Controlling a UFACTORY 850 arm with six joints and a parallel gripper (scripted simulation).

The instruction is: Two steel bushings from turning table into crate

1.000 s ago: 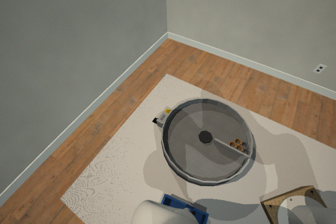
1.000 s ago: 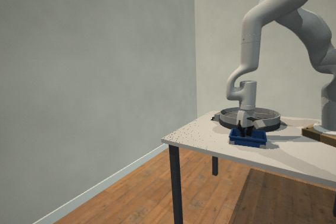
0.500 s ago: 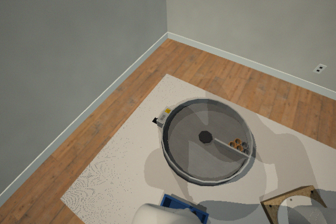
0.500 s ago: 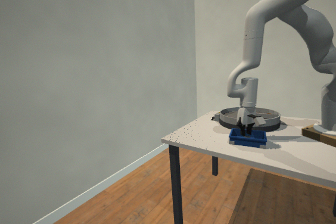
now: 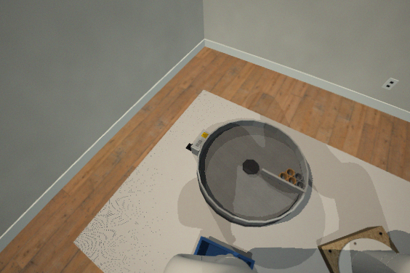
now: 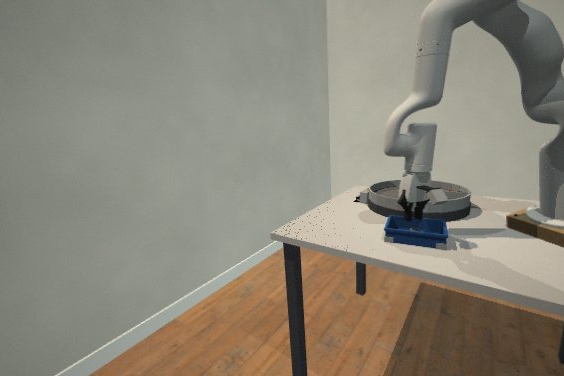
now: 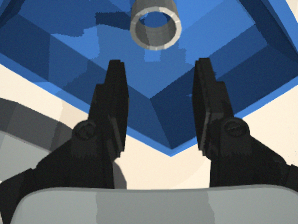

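My gripper is now 6 cm above the blue crate, 1 cm to the right of it and 1 cm past it. Round my hand: grey turning table (37 cm to the right, 3 cm below, 3 cm ahead).
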